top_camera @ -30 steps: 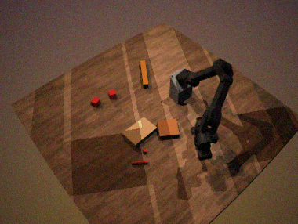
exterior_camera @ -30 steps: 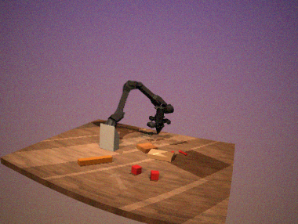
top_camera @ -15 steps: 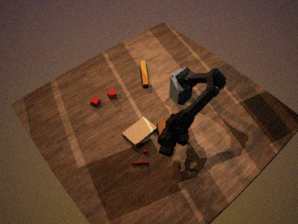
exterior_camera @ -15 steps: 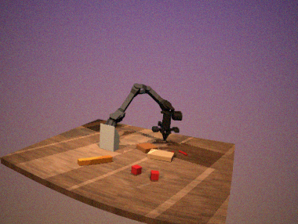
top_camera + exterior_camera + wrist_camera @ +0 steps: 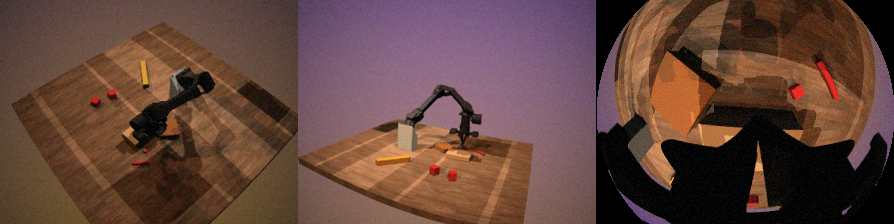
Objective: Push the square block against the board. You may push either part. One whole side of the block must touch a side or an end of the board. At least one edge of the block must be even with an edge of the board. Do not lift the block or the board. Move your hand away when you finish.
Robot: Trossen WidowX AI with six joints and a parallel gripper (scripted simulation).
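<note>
The tan block lies 8 cm to the right of my gripper tip and 5 cm below it. From my gripper tip the other things lie so: thin red stick (12 cm ahead, 6 cm to the left, 5 cm below); long orange bar (31 cm behind, 40 cm to the right, 5 cm below); orange-brown square block (12 cm behind, 1 cm to the left, 5 cm below).
</note>
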